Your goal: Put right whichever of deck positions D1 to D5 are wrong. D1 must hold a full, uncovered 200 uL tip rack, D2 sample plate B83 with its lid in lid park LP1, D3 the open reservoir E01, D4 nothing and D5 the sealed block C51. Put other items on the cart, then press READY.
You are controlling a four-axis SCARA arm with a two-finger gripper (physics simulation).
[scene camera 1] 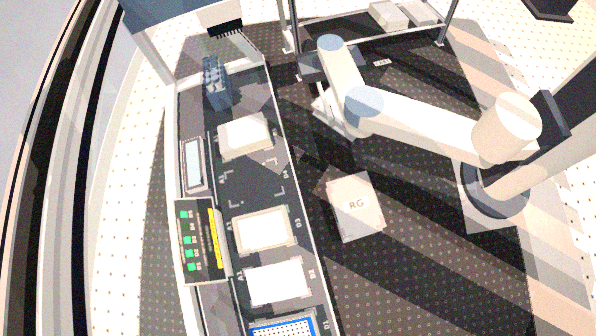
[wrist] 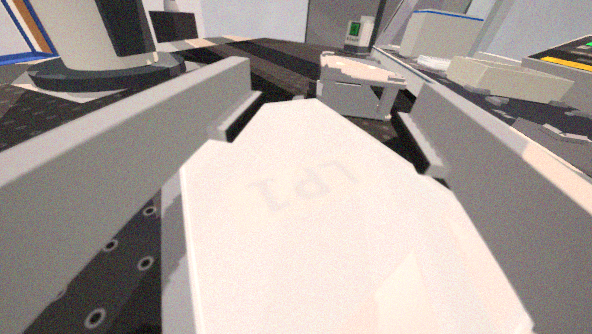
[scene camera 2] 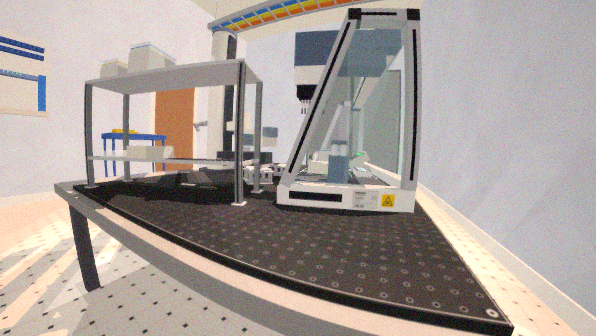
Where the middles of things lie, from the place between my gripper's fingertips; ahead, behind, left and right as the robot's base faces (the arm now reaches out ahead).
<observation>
Now: hand 230 mm to the right of the plate marked RG [scene camera 1: 357,209] and 30 mm above it.
</observation>
